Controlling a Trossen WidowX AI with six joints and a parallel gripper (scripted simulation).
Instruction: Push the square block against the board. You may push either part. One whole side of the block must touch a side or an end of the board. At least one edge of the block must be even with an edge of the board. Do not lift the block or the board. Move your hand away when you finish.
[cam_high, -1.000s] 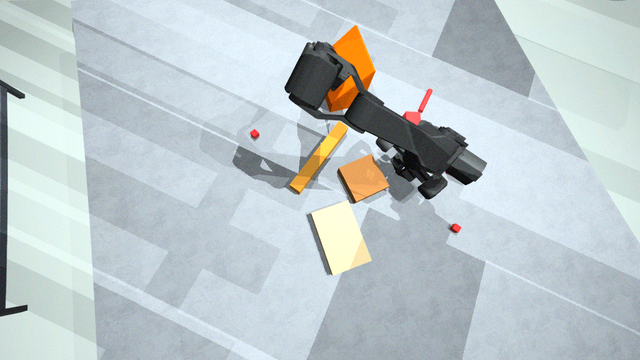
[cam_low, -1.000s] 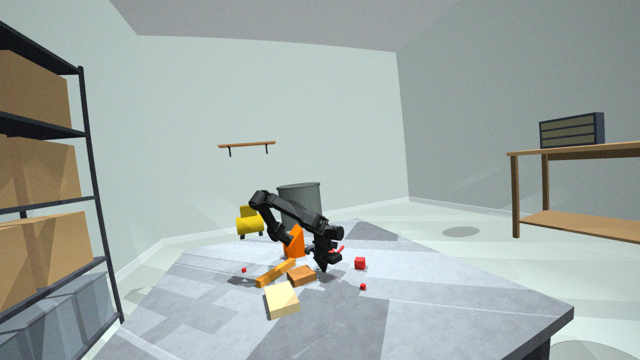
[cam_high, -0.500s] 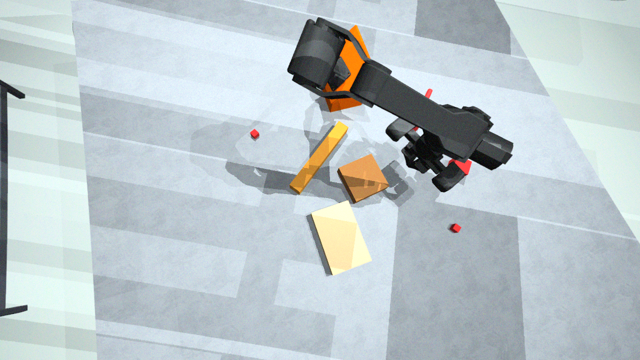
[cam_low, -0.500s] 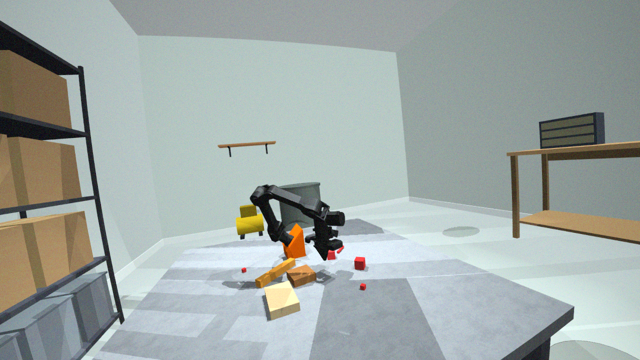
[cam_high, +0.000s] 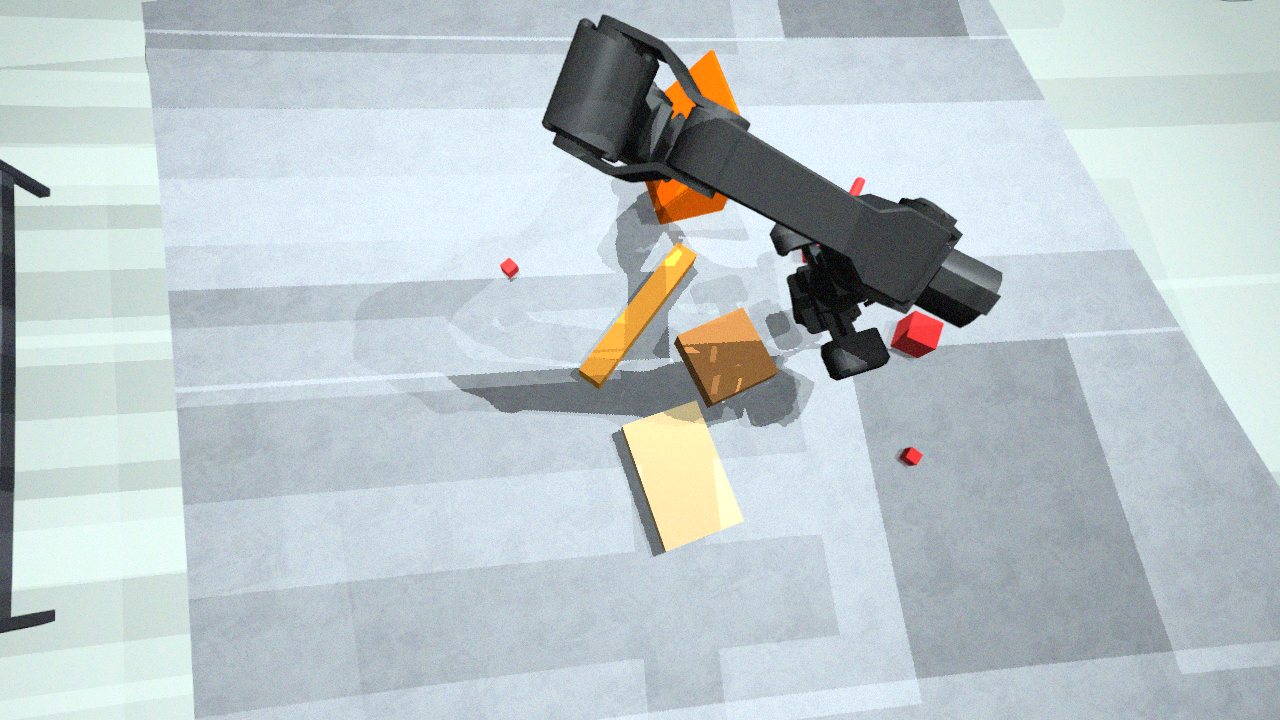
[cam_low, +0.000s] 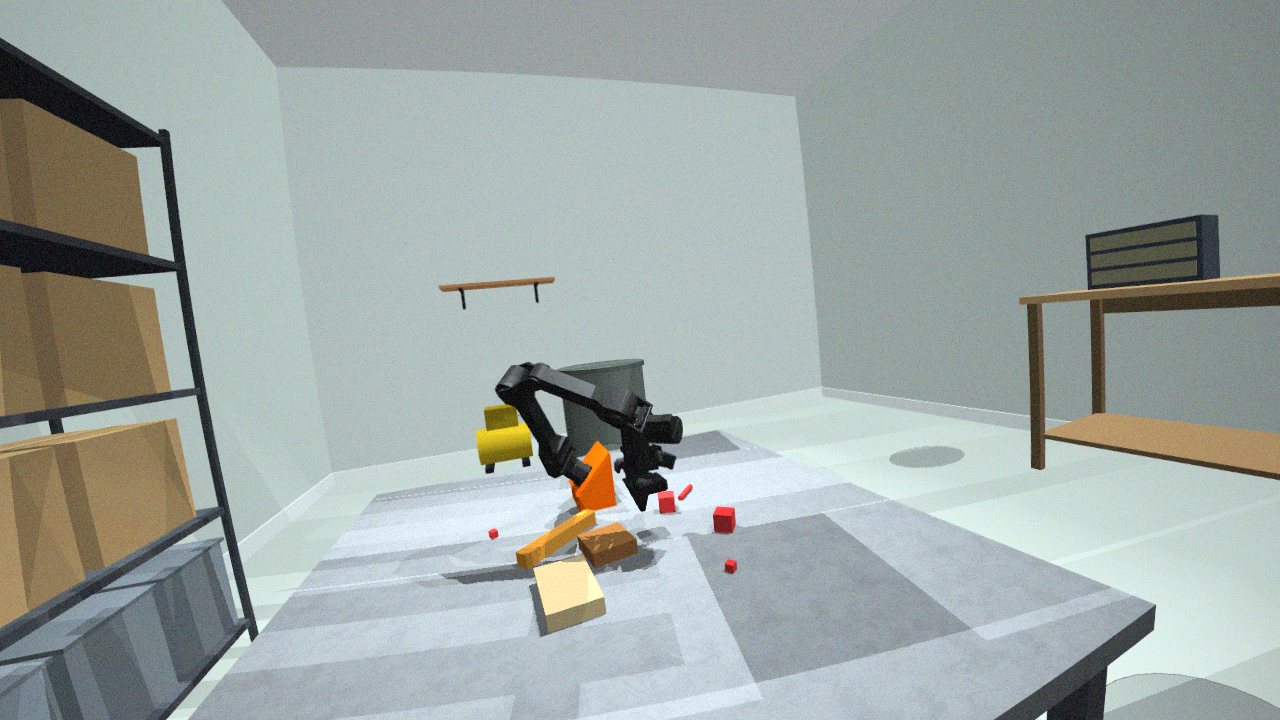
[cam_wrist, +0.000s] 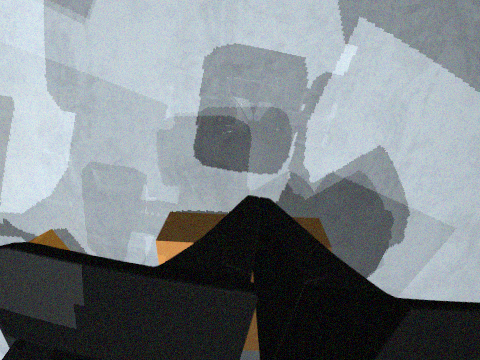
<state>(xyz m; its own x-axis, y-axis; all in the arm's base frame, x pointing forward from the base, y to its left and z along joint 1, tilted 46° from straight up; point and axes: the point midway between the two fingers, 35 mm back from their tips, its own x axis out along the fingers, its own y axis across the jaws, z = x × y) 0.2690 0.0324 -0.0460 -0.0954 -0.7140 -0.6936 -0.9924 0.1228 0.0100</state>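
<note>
Right now my gripper tip is 9 cm to the left of the square block and 5 cm above it. Also, from my gripper tip: long yellow board (9 cm behind, 17 cm to the right, 5 cm below); then red stick (15 cm behind, 19 cm to the left, 6 cm below); then cream slab (11 cm ahead, 20 cm to the right, 5 cm below).
</note>
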